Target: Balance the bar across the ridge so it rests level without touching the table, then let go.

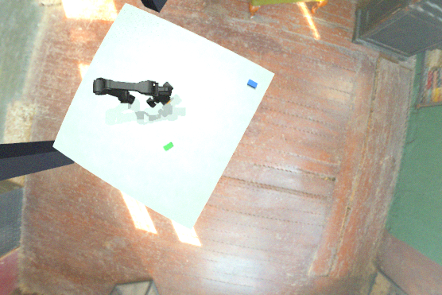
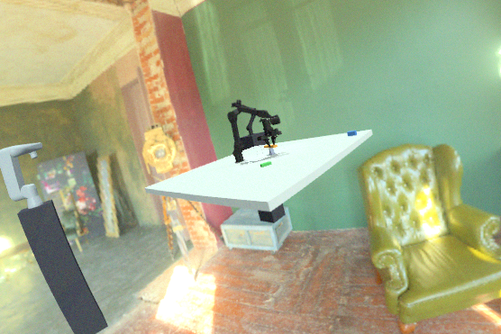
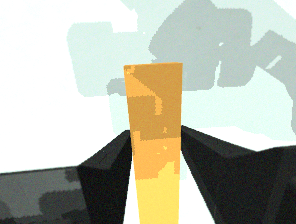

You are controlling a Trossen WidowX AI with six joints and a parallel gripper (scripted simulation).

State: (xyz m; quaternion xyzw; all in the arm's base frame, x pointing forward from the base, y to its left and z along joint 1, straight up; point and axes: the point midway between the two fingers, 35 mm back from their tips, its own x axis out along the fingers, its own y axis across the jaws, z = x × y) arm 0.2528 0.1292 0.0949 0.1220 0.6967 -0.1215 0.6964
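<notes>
My gripper tip is 30 mm past the orange bar and 10 mm to the right of it. Round my gripper tip: green block 170 mm ahead, 290 mm to the right, 50 mm below; then blue block 490 mm ahead, 370 mm to the left, 40 mm below.
</notes>
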